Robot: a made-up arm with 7 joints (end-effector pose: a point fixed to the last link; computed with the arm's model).
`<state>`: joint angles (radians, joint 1 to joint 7).
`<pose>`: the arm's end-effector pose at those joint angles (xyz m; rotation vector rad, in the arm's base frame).
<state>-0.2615 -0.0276 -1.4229 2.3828 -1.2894 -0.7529 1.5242</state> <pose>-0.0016 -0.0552 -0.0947 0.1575 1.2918 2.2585</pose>
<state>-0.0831 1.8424 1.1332 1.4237 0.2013 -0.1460 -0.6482</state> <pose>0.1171 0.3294 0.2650 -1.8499 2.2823 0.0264</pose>
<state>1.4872 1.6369 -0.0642 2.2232 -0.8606 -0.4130 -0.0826</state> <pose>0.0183 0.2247 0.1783 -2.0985 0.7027 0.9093</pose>
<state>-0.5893 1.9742 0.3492 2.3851 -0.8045 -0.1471 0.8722</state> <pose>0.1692 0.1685 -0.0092 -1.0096 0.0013 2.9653</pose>
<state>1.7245 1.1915 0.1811 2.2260 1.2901 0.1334 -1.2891</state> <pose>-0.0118 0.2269 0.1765 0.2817 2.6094 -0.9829</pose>
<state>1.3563 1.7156 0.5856 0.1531 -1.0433 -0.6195 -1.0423</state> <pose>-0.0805 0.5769 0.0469 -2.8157 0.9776 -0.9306</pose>
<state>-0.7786 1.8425 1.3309 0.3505 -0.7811 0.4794 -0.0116</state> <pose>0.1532 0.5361 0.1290 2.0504 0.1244 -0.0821</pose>
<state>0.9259 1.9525 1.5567 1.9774 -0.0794 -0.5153 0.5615</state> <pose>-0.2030 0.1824 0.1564 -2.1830 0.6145 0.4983</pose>
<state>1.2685 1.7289 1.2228 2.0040 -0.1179 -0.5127 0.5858</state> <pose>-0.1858 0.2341 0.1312 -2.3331 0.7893 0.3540</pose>
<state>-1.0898 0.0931 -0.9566 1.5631 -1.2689 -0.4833 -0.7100</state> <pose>-0.1862 -0.0583 -0.2441 -0.4414 -1.6338 -0.7806</pose>
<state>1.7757 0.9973 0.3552 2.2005 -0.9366 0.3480 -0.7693</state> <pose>-0.0196 0.2424 0.1708 -1.3663 0.7908 -1.2777</pose>
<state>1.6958 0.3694 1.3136 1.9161 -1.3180 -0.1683 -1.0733</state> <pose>0.0896 0.3593 0.0658 -1.6663 0.2581 -1.9864</pose>
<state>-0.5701 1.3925 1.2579 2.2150 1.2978 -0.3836 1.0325</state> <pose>0.1262 0.2542 0.0938 -0.4113 -2.0121 -1.9677</pose>
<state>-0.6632 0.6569 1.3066 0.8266 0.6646 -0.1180 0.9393</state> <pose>-0.1069 0.4807 -0.2074 0.3772 -1.3545 0.4099</pose>
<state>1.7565 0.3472 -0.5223 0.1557 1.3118 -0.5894 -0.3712</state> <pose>0.4470 0.2493 0.1149 -0.1973 -2.1755 1.4025</pose>
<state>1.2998 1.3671 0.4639 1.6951 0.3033 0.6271 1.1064</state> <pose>0.0043 0.3489 0.2070 0.8030 -2.0715 -0.6929</pose>
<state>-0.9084 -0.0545 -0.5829 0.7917 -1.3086 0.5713 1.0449</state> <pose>-0.2435 -0.0100 -0.3602 -0.7782 1.0502 -1.4229</pose>
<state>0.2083 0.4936 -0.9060 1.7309 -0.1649 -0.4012 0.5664</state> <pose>0.1927 0.0528 -0.2461 -0.7373 -1.5614 -1.7584</pose>
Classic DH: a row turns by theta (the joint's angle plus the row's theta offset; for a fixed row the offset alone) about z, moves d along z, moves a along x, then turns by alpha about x. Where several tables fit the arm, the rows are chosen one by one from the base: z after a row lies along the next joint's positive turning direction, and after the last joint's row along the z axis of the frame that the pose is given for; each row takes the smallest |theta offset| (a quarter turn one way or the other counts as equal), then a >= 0, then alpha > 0; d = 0 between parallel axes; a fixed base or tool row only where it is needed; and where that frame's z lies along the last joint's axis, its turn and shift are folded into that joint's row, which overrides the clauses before.
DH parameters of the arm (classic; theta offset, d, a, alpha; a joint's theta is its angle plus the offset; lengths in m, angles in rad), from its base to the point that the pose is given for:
base (fixed): 0 0 0 1.5708
joint 1: 1.5708 -0.1012 0 1.5708
joint 2: 1.5708 0 0 1.5708
joint 3: 1.5708 -0.2602 0 1.5708
joint 4: 0 0 0 -1.5708
joint 5: 0 -0.226 0 -1.5708
joint 6: -1.5708 0 0 1.5708
joint 7: 1.5708 0 0 1.5708
tool (fixed): -1.5708 0 0 0

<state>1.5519 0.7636 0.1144 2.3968 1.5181 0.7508 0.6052</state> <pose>0.0587 0.1789 0.1511 -0.6062 -2.1335 -2.0326</pose>
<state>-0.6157 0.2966 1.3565 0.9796 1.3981 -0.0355 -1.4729</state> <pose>-0.1498 0.3894 -0.2808 1.2666 0.3385 2.7067</pose>
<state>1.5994 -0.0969 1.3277 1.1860 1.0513 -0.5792 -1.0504</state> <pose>0.3615 0.2702 0.0608 1.3164 0.2436 -2.6128</pose>
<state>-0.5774 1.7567 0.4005 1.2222 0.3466 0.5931 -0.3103</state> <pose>0.2424 0.4175 0.0137 1.6153 -0.6194 -0.4746</pose>
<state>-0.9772 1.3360 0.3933 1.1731 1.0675 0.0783 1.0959</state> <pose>0.1050 0.4580 -0.1613 -0.4986 -0.6125 -0.3812</pose>
